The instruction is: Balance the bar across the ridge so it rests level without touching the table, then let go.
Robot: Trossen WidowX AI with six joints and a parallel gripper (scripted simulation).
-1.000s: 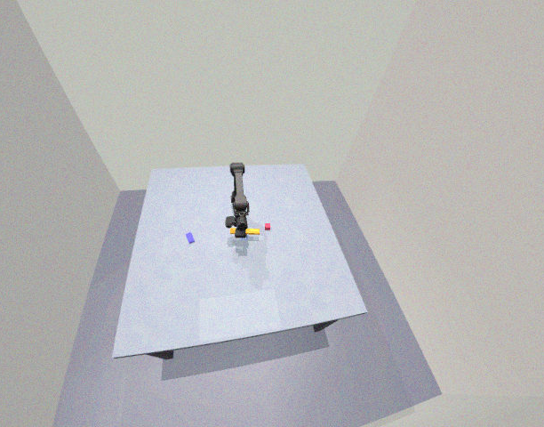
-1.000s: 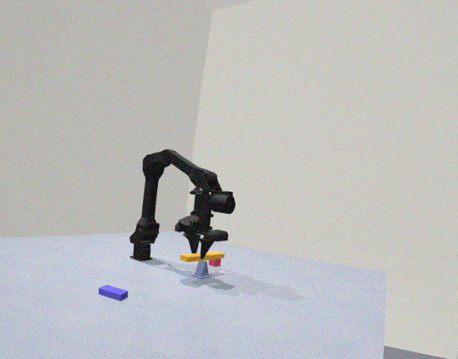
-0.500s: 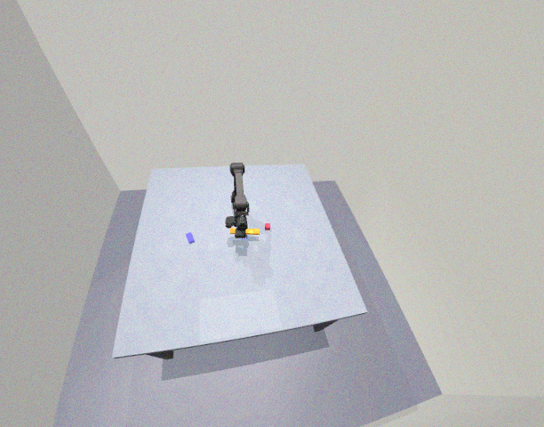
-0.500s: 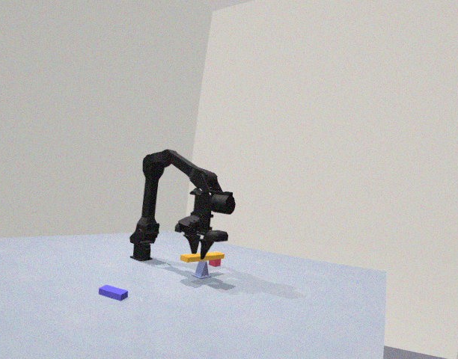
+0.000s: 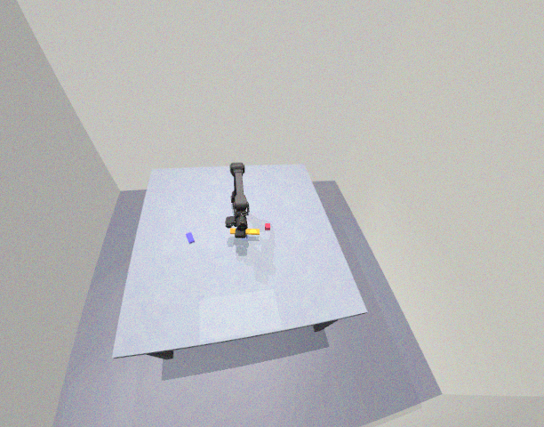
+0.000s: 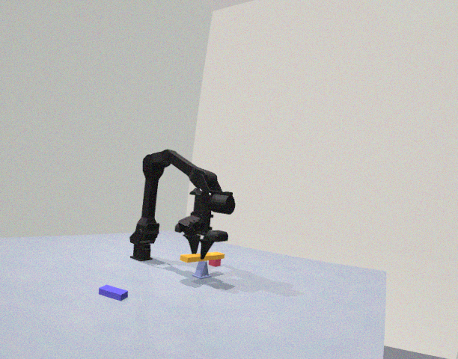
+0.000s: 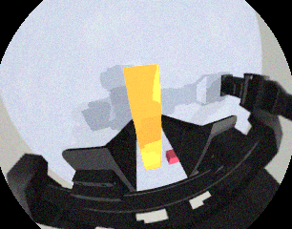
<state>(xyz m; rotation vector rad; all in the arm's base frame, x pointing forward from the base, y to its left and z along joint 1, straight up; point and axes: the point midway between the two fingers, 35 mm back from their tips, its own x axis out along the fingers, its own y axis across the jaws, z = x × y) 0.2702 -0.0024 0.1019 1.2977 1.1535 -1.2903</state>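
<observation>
Right now the yellow bar is 3 cm to the left of my gripper tip. Round my gripper tip: purple block: 2 cm behind, 31 cm to the right, 6 cm below; then small red cube: 5 cm behind, 19 cm to the left, 5 cm below.
</observation>
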